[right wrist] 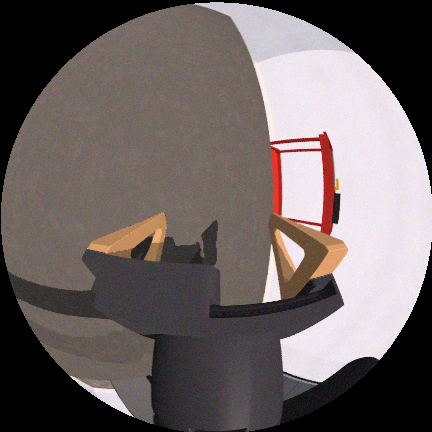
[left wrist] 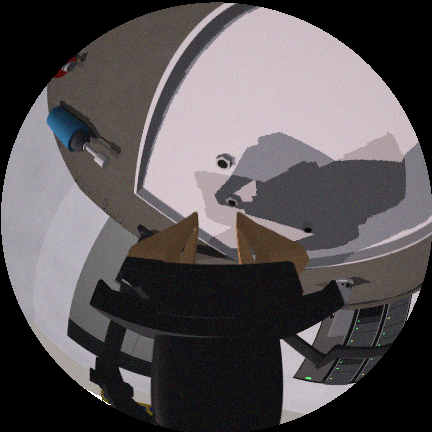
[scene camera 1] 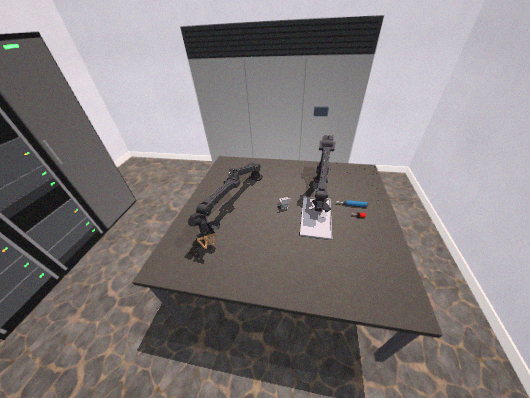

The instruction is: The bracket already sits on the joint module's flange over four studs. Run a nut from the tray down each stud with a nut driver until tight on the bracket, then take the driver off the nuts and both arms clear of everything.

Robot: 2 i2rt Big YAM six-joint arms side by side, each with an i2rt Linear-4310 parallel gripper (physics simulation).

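Frame: origin at the left arm's base, x ahead, y left, z up, level; metres.
Seen in the pictures: left gripper, between the fingertips: (left wrist: 216, 217); right gripper, between the fingertips: (right wrist: 217, 218) (scene camera 1: 209, 246); right arm's base, origin of its link: (scene camera 1: 255, 177).
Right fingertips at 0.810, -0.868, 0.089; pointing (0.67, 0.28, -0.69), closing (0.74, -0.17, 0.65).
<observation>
Offsets run from my right fingertips to a thing's top centre, as dx, dy, dz. "pt": to the spot under its first point. Level surfaces: height alone.
The white tray @[-0.334, +0.743, -0.073] (scene camera 1: 316, 231) (left wrist: 300, 65) lies under my left gripper (scene camera 1: 323, 207) (left wrist: 216, 217), whose fingers are partly apart with nothing between them. Three nuts show on the tray in the left wrist view: one nut @[-0.404, +0.807, -0.080] (left wrist: 224, 161), a second nut @[-0.435, +0.783, -0.080] (left wrist: 231, 202) near the fingertips, and a third nut @[-0.406, +0.719, -0.080] (left wrist: 307, 229) in shadow. The blue-handled driver @[pt -0.429, +1.076, -0.061] (scene camera 1: 356, 204) (left wrist: 67, 127) and a red-handled driver @[-0.325, +1.060, -0.055] (scene camera 1: 361, 215) (left wrist: 65, 68) lie beside the tray. The pale joint module with bracket (scene camera 1: 284, 202) (left wrist: 345, 284) stands beyond the tray's other side; its studs are too small to tell. My right gripper (scene camera 1: 206, 243) (right wrist: 217, 218) is wide open and empty, away from these things.
The dark table @[dz -0.089] (scene camera 1: 260, 265) (right wrist: 125, 125) carries both arms. A server rack (scene camera 1: 75, 125) stands at the picture's left, and a grey cabinet (scene camera 1: 275, 110) behind the table. A red frame (right wrist: 327, 185) shows beyond the table edge in the right wrist view.
</observation>
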